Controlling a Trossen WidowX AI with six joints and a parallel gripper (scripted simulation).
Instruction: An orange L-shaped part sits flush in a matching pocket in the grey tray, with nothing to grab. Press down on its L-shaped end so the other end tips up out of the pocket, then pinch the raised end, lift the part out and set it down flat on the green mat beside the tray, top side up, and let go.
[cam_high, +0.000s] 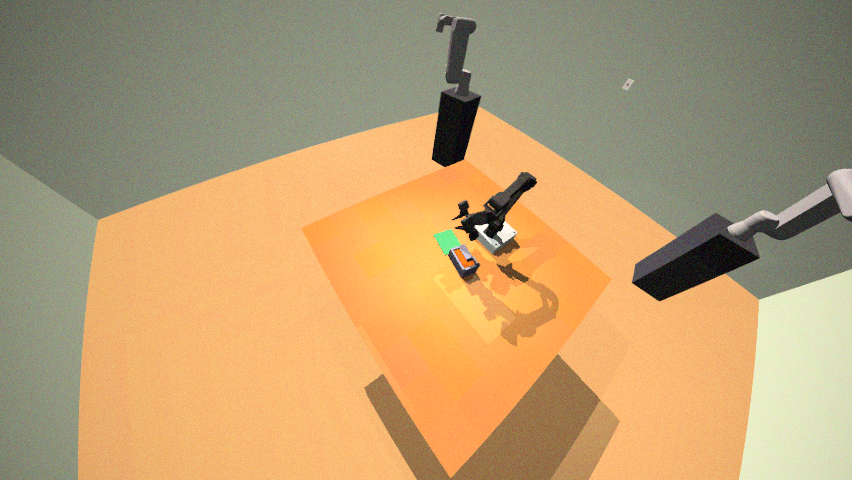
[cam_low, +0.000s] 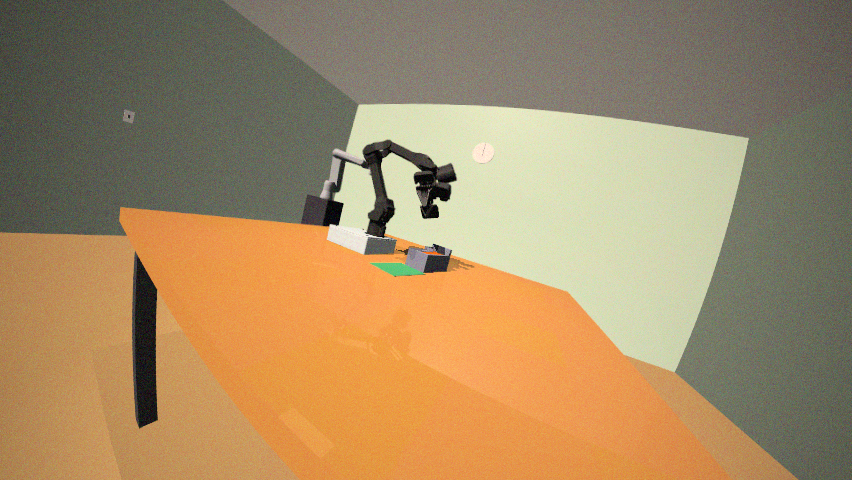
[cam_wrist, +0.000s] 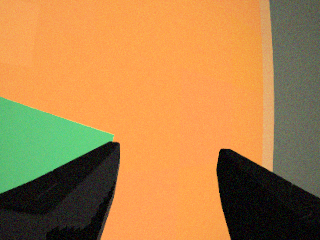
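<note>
Right now my gripper tip is 3 cm short of the orange L-shaped part, 14 cm to the right of it and 15 cm above it. From my gripper tip the other things lie so: green mat 4 cm behind, 1 cm to the right, 22 cm below.
</note>
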